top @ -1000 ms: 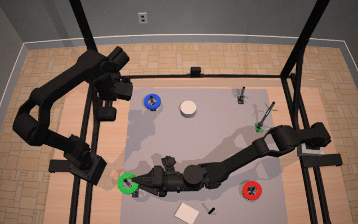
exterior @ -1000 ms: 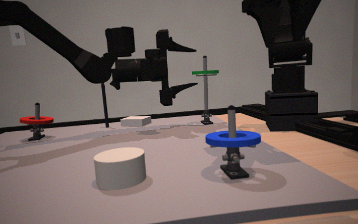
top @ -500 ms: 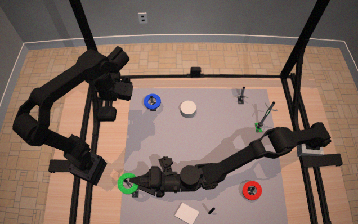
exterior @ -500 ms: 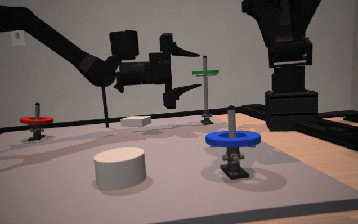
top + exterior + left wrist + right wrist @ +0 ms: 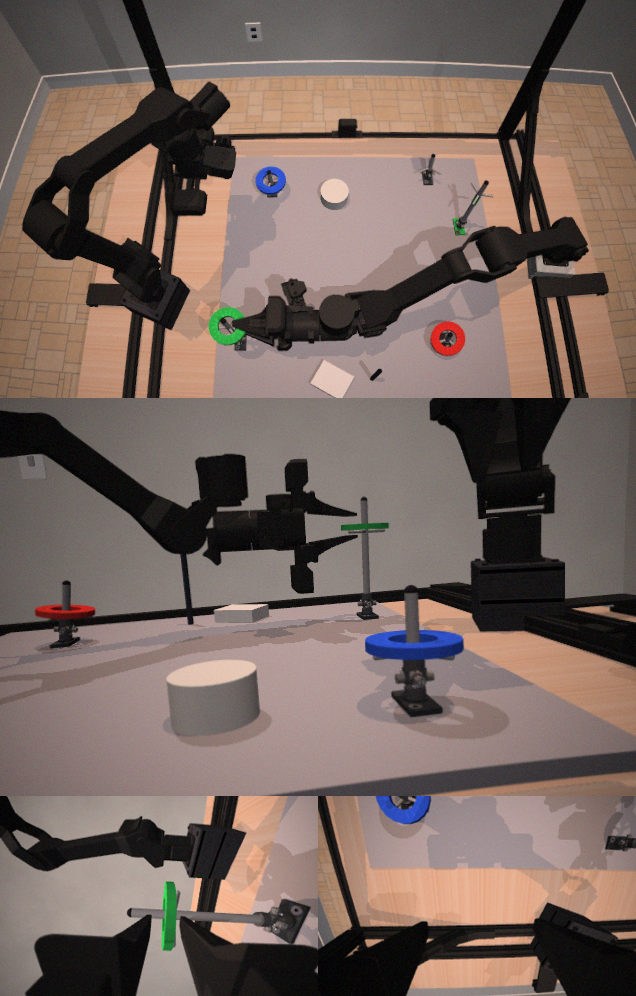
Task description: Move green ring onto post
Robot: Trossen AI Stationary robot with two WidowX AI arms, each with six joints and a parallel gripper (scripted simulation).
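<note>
The green ring lies 50 mm to the right of my left hand. From my left hand the other things lie so: blue ring (360 mm behind, 50 mm to the left, 90 mm below); then white block (100 mm ahead, 140 mm to the left, 130 mm below); then black rod (100 mm ahead, 220 mm to the left, 40 mm below).
The green ring lies 270 mm ahead of my right hand, 70 mm below it and 40 mm to the left of it. Also, from my right hand: blue ring 160 mm below, 130 mm to the left, 90 mm behind; then white block 370 mm ahead, 220 mm to the left, 200 mm below; then black rod 380 mm ahead, 310 mm to the left, 110 mm below.
</note>
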